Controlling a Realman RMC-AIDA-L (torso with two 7-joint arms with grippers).
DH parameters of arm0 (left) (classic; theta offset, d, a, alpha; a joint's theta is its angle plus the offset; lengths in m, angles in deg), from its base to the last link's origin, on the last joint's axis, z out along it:
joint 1: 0 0.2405 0 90
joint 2: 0 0 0 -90
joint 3: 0 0.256 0 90
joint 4: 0 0 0 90
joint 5: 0 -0.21 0 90
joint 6: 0 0 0 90
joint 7: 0 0.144 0 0
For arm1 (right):
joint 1: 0 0.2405 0 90
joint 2: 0 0 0 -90
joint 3: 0 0.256 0 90
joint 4: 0 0 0 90
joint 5: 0 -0.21 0 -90
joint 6: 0 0 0 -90
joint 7: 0 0.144 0 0
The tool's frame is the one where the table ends.
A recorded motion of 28 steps. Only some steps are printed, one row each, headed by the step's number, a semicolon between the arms.
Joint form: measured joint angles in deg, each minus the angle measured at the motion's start. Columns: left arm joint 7, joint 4, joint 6, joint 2, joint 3, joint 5, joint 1; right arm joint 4, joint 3, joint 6, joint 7, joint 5, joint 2, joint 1.
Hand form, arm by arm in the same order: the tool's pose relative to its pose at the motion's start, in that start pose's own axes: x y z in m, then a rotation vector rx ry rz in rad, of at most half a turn. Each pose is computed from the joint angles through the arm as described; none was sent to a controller.
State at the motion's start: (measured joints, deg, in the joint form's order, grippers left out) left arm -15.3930 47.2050 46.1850 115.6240 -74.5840 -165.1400 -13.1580; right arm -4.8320 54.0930 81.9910 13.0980 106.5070 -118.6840 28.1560
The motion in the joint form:
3: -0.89 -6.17 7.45 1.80 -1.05 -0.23 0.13; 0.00 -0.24 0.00 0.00 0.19 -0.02 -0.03
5: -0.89 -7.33 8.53 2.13 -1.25 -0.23 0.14; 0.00 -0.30 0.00 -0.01 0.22 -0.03 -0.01
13: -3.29 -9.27 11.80 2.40 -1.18 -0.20 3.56; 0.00 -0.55 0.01 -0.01 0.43 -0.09 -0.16
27: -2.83 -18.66 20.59 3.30 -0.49 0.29 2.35; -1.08 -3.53 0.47 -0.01 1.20 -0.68 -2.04
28: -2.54 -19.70 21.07 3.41 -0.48 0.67 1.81; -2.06 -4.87 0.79 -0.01 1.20 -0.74 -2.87
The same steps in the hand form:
3: -0.0105 -0.0034 -0.0160 0.0258 0.0381 -0.0224; 0.0004 0.0010 -0.0003 -0.0067 0.0025 -0.0009
5: -0.0130 -0.0041 -0.0191 0.0324 0.0399 -0.0239; 0.0005 0.0014 -0.0003 -0.0085 0.0028 -0.0010
13: -0.0232 -0.0144 -0.0468 0.0769 0.0299 -0.0646; 0.0011 0.0019 -0.0015 -0.0142 0.0068 -0.0024
27: -0.0366 -0.0164 -0.0683 0.0778 0.0405 -0.0397; 0.0065 0.0076 -0.0149 -0.0566 0.0361 0.0022
28: -0.0378 -0.0168 -0.0681 0.0806 0.0396 -0.0351; 0.0076 0.0103 -0.0197 -0.0720 0.0422 0.0113

